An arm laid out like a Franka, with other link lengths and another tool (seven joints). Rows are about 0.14 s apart.
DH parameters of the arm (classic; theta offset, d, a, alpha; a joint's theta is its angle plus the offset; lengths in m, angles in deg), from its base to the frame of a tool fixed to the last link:
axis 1: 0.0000 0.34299 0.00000 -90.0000
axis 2: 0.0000 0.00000 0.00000 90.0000
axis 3: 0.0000 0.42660 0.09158 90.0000
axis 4: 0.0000 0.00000 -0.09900 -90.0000
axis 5: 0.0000 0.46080 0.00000 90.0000
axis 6: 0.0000 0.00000 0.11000 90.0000
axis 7: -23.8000 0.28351 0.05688 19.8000
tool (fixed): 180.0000 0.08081 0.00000 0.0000
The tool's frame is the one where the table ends.
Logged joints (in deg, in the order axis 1, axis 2, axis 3, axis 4, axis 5, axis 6, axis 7), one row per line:
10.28 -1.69 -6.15 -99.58 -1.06 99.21 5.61
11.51 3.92 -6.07 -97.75 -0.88 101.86 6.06
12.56 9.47 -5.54 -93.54 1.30 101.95 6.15
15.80 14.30 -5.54 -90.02 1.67 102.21 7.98
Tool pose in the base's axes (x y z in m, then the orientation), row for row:
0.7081 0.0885 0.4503 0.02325 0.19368 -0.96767 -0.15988
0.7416 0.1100 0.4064 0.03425 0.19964 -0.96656 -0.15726
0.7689 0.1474 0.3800 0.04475 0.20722 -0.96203 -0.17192
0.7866 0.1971 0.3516 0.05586 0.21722 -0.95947 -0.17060
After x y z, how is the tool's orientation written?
As a quaternion, w x y z.
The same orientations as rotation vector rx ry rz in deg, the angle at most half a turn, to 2 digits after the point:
34.36 -171.65 -28.36
35.17 -170.29 -27.71
36.27 -168.40 -30.09
37.77 -166.82 -29.66

